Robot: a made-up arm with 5 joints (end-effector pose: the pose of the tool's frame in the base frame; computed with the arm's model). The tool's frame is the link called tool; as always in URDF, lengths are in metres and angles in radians. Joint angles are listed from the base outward.
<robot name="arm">
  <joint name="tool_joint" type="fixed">
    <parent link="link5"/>
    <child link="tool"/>
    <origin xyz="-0.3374 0.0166 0.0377" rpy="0 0 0"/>
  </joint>
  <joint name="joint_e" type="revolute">
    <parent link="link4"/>
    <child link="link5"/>
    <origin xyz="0.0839 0.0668 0.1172" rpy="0 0 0"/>
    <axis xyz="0 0 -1"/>
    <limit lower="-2.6" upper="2.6" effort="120" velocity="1.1"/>
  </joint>
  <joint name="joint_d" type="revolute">
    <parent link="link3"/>
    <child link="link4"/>
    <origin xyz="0.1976 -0.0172 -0.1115" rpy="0 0 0"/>
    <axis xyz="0 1 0"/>
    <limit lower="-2.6" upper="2.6" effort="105" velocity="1.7"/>
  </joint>
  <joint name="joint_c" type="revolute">
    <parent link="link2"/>
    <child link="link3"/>
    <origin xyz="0.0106 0.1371 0.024" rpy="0 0 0"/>
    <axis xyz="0 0 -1"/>
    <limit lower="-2.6" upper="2.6" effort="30" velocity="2.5"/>
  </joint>
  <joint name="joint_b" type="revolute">
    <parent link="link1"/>
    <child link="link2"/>
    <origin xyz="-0.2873 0.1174 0.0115" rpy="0 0 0"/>
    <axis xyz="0 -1 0"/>
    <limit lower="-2.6" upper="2.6" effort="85" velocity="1"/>
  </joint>
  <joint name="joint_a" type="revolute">
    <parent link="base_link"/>
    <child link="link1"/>
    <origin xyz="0 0 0.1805" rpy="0 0 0"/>
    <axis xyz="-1 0 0"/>
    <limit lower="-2.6" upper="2.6" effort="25" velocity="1.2"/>
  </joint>
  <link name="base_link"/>
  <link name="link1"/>
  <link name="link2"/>
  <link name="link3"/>
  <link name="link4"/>
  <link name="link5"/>
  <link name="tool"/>
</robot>
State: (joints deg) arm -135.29 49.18 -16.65 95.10 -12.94
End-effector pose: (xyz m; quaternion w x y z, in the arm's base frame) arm -0.1551 -0.5237 0.1522 0.4288 0.7971 0.0160 0.4249
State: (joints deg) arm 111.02 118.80 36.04 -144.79 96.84
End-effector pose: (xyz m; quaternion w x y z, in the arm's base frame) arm -0.2817 0.0554 -0.4490 0.0332 0.8067 -0.0700 0.5859
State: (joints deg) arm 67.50 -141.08 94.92 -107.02 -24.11
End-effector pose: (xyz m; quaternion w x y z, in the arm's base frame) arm -0.4532 0.3619 0.1744 0.1453 -0.7654 0.5662 0.2693
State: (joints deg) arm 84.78 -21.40 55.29 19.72 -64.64
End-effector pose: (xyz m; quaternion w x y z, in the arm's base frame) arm -0.3421 0.1194 0.2253 0.8091 -0.5212 0.2315 -0.1417
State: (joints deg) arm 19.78 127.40 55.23 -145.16 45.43
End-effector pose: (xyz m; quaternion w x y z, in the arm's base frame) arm -0.2876 0.3960 0.5672 0.7269 -0.2998 0.6138 0.0708
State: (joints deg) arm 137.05 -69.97 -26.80 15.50 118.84
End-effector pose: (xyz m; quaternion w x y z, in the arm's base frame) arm -0.1933 -0.7524 -0.1512 0.2806 0.6917 0.3185 0.5843
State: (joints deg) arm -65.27 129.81 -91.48 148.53 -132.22
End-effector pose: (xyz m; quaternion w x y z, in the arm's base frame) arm -0.1407 -0.2644 0.6149 0.6984 0.3453 0.1781 0.6011
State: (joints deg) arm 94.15 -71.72 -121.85 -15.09 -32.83
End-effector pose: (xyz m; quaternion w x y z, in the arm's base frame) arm -0.2375 -0.1345 -0.0905 0.6268 0.2676 0.5695 0.4595
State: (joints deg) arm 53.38 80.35 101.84 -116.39 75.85
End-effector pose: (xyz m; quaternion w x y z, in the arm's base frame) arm -0.0861 0.3607 0.2911 0.3829 -0.4096 0.8076 0.1826
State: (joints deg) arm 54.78 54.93 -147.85 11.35 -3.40
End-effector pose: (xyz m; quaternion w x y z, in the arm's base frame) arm -0.3788 0.1834 0.0598 0.0360 0.5762 -0.2961 -0.7610
